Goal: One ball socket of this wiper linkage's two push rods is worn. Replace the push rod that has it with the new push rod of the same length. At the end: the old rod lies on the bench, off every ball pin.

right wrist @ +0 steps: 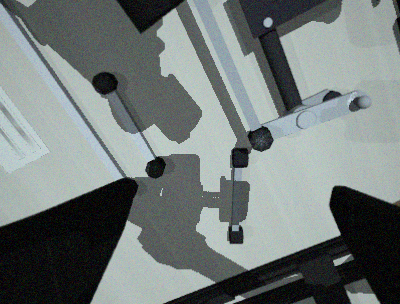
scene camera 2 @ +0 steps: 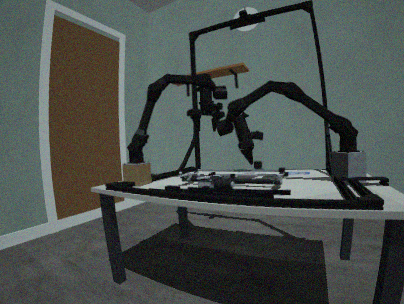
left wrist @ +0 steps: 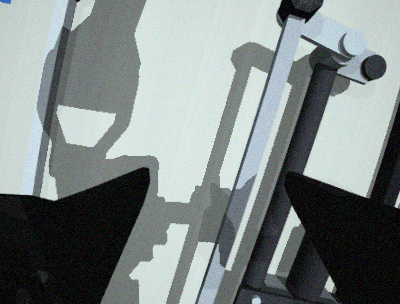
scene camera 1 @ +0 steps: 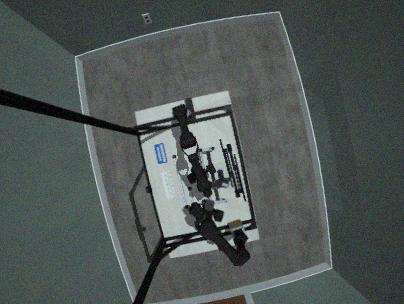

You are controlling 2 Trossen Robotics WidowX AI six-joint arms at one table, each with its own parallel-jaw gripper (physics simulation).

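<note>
A long push rod (left wrist: 257, 120) (right wrist: 220, 47) spans the linkage; its black end sockets (left wrist: 301, 6) (right wrist: 260, 138) sit at pale crank arms (left wrist: 330, 35) (right wrist: 327, 110). Another long rod (left wrist: 58, 75) (right wrist: 60, 90) lies apart from it. In the right wrist view, a short rod with round sockets (right wrist: 105, 82) and a short rod with squarish ends (right wrist: 237, 200) lie between these and the frame. Socket wear is not visible. My left gripper (left wrist: 217, 176) (scene camera 2: 248, 156) is open and empty above the long linkage rod. My right gripper (right wrist: 230, 192) is open and empty above the squarish-ended rod.
The linkage has a black tube (left wrist: 310, 120) and a dark motor plate (right wrist: 285, 15). A blue tray (scene camera 1: 160, 153) lies at the bench's left in scene camera 1. Black bars (scene camera 1: 232, 170) lie at its right. Black frame rails (right wrist: 215, 290) edge the bench. Both arms lean closely together over the middle.
</note>
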